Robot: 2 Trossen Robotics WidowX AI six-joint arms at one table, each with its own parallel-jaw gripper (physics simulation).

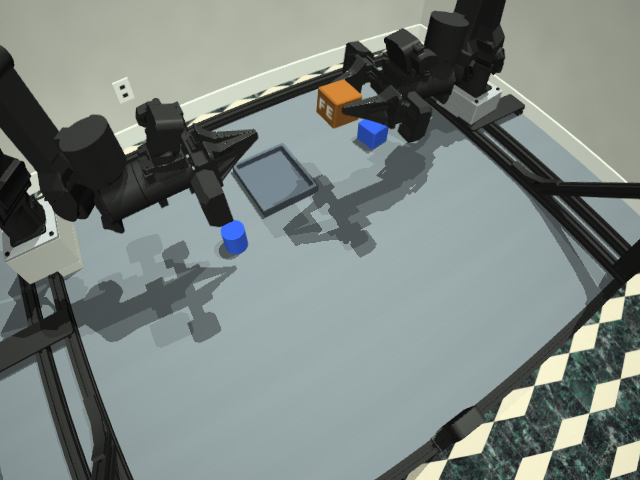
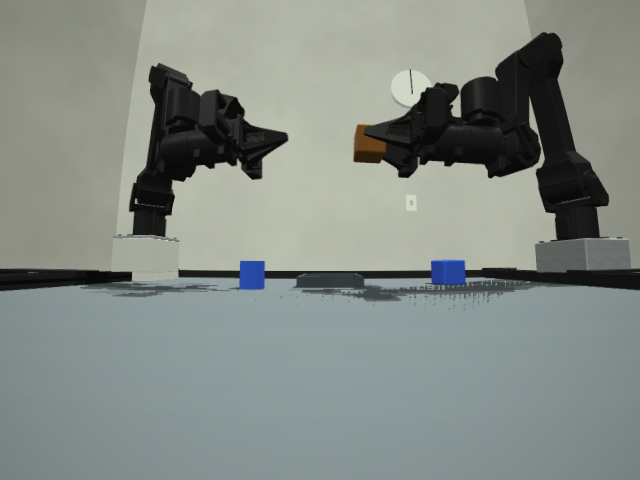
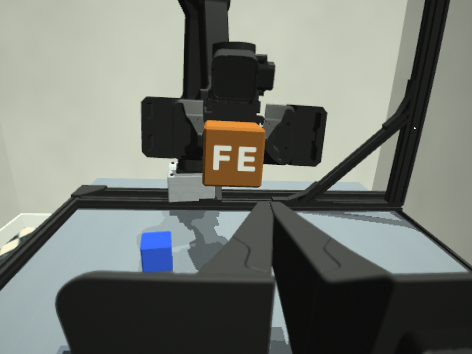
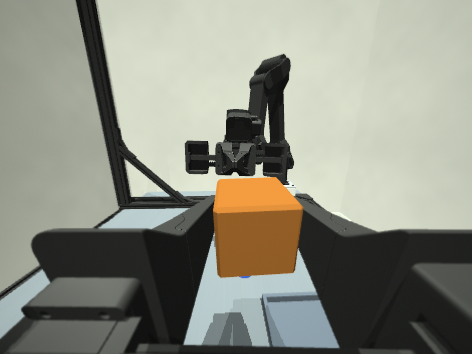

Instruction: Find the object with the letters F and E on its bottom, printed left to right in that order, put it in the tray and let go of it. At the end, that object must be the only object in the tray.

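Frame: origin at the left arm's base, x ahead, y left, z up, level; centimetres.
Seen in the pictures: left gripper, fingertip midpoint: (image 1: 256, 133) (image 2: 287, 137) (image 3: 267, 212) (image 4: 234, 165); right gripper, fingertip midpoint: (image 1: 333, 100) (image 2: 363, 138) (image 3: 232, 143) (image 4: 251, 201); left arm's base, link origin: (image 1: 27, 226) (image 2: 148, 237); right arm's base, link origin: (image 1: 472, 85) (image 2: 578, 241) (image 3: 190, 168).
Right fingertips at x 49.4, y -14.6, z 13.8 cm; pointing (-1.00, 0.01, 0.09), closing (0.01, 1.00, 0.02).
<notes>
Offsets run from my right fingertips to a thing's top centre.
My right gripper (image 1: 347, 95) (image 4: 251, 201) is shut on an orange cube @(dx +0.9, dy +0.0, dz +1.4 cm) (image 1: 338, 88) (image 2: 368, 152) (image 3: 233, 178) (image 4: 257, 240), held high above the table. White letters F and E, reading left to right, show upright on the cube's face that points away from the right gripper, toward the left one. My left gripper (image 1: 254, 134) (image 2: 285, 137) (image 3: 267, 212) (image 4: 234, 165) is shut and empty, level across from the cube with a gap between. The dark tray @(dx -6.0, dy +10.2, dz -21.9 cm) (image 1: 290, 200) (image 2: 329, 280) (image 4: 292, 297) is empty on the table between the arms.
A blue cylinder @(dx -17.8, dy +0.5, dz -19.3 cm) (image 1: 234, 237) (image 2: 252, 274) stands near the tray, toward the left arm. A blue cube @(dx +16.4, dy +11.0, dz -19.2 cm) (image 1: 372, 133) (image 2: 448, 272) (image 3: 157, 252) sits on the table near the right arm. No letters show on either. Black frame rails edge the table.
</notes>
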